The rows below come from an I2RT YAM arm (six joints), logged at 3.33 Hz.
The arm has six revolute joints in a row. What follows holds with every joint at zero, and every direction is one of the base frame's.
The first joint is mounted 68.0 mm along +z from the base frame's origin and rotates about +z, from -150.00 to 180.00 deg.
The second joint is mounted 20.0 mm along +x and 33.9 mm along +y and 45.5 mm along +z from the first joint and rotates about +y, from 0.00 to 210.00 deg.
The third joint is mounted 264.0 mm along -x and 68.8 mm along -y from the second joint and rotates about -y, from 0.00 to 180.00 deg.
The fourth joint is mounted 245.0 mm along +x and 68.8 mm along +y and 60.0 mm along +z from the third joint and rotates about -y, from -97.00 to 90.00 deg.
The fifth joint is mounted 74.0 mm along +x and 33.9 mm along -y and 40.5 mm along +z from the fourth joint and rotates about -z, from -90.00 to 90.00 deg.
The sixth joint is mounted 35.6 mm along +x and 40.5 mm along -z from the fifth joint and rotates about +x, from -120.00 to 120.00 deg.
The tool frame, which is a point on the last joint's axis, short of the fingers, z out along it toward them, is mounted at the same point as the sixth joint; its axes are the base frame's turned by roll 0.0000, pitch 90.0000 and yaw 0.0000 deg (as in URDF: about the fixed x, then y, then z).
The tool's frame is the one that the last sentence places.
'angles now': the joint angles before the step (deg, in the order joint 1, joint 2, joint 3, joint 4, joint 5, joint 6). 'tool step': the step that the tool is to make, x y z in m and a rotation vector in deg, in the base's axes. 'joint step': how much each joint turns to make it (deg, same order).
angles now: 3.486 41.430 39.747 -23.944 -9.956 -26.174
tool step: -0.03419 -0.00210 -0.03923 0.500 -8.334 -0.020
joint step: -0.002 -15.299 -14.273 7.322 0.019 -0.001
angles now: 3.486 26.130 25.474 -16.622 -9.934 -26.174
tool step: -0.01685 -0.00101 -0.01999 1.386 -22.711 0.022
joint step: 0.002 -14.339 -14.448 22.863 -0.020 0.000
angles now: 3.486 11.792 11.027 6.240 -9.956 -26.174
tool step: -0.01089 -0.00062 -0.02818 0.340 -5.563 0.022
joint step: 0.024 -11.629 -8.217 2.162 0.002 0.000
